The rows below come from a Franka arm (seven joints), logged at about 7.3 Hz.
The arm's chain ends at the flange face. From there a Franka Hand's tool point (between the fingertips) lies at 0.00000 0.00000 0.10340 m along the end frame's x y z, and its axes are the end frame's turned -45 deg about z.
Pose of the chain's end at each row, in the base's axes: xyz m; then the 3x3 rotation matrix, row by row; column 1 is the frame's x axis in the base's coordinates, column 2 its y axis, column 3 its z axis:
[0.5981, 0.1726, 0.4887], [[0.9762, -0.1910, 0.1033], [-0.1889, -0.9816, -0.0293], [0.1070, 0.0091, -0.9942]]
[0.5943, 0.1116, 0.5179], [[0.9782, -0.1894, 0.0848], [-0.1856, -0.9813, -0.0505], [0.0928, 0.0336, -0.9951]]
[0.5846, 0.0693, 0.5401], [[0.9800, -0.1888, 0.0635], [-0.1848, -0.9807, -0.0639], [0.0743, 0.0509, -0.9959]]
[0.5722, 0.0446, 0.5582], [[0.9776, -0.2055, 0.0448], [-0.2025, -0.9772, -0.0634], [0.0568, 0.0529, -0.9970]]
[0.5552, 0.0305, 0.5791], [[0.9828, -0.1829, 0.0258], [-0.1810, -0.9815, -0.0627], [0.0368, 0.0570, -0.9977]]
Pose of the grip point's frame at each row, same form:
[0.6088, 0.1696, 0.3859], [[0.8253, 0.5552, 0.1033], [0.5605, -0.8277, -0.0293], [0.0692, 0.0821, -0.9942]]
[0.6031, 0.1064, 0.4150], [[0.8256, 0.5578, 0.0848], [0.5626, -0.8251, -0.0505], [0.0419, 0.0894, -0.9951]]
[0.5912, 0.0627, 0.4371], [[0.8265, 0.5595, 0.0635], [0.5628, -0.8241, -0.0639], [0.0165, 0.0885, -0.9959]]
[0.5768, 0.0380, 0.4551], [[0.8366, 0.5460, 0.0448], [0.5478, -0.8342, -0.0634], [0.0028, 0.0776, -0.9970]]
[0.5579, 0.0240, 0.4759], [[0.8243, 0.5656, 0.0258], [0.5660, -0.8220, -0.0627], [-0.0143, 0.0663, -0.9977]]

